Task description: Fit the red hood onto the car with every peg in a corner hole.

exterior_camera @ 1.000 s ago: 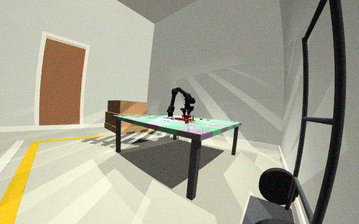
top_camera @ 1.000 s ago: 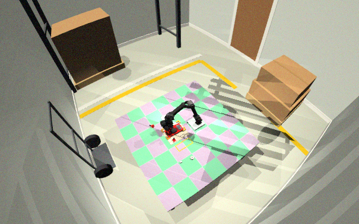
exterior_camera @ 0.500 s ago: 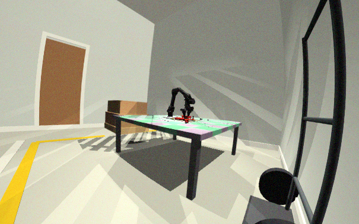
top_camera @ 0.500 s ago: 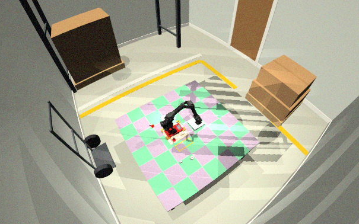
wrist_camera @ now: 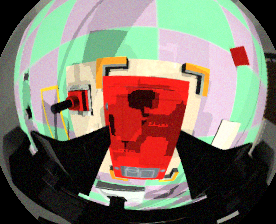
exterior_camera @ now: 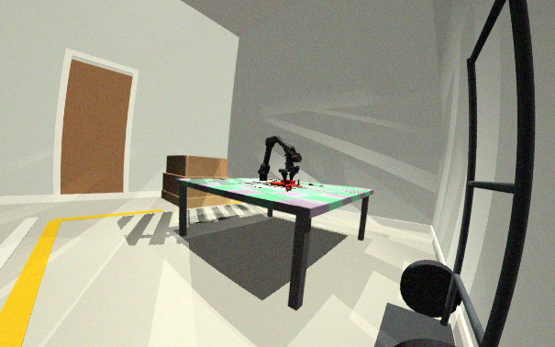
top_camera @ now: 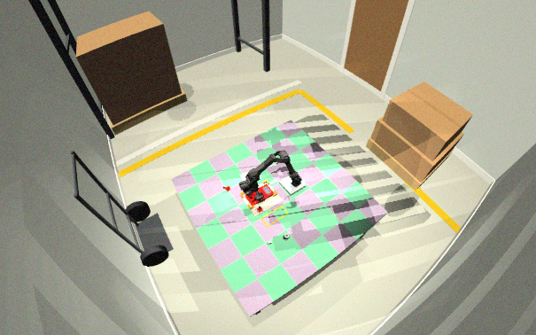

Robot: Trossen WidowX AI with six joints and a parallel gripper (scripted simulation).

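My gripper tip is 1 cm below the red hood. From my gripper tip the other things lie so: white plate 11 cm behind, 19 cm to the right, 4 cm below; then jig 3 cm behind, 2 cm to the left, 3 cm below; then grey engine block 1 cm to the left, 2 cm below.
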